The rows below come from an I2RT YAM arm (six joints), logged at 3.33 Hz.
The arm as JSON. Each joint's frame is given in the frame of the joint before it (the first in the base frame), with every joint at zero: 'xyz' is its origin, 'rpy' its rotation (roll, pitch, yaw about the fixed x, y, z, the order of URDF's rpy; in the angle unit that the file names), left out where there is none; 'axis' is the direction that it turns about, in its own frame. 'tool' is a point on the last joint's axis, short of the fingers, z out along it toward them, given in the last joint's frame.
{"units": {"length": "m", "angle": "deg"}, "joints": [
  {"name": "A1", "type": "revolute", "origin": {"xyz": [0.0, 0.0, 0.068]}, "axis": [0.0, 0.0, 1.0]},
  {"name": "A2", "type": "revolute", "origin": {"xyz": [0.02, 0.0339, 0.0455]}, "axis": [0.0, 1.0, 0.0]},
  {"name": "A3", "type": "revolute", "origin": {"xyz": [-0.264, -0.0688, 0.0]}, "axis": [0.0, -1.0, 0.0]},
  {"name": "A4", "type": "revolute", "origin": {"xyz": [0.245, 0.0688, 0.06]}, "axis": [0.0, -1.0, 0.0]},
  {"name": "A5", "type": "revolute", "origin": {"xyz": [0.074, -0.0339, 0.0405]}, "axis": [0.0, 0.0, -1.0]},
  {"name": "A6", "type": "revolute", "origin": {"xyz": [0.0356, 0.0, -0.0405]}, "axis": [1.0, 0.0, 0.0]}
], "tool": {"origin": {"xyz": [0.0, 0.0, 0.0], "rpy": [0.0, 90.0, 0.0]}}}
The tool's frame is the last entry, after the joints.
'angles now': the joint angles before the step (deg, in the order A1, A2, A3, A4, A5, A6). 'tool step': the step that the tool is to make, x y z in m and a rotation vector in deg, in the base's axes. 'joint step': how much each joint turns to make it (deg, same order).
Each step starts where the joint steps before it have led.
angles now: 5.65 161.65 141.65 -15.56 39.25 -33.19
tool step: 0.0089 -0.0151 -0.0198 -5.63 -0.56 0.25
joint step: -1.41 4.05 1.89 6.99 1.70 -7.38
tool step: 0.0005 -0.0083 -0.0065 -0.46 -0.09 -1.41
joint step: -0.74 0.83 0.11 0.83 0.81 -0.08
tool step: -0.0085 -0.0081 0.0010 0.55 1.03 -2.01
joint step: -0.68 -3.52 -6.23 0.61 0.81 1.64
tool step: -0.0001 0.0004 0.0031 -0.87 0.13 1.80
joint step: -0.01 -0.86 -1.43 1.92 -1.08 -2.28
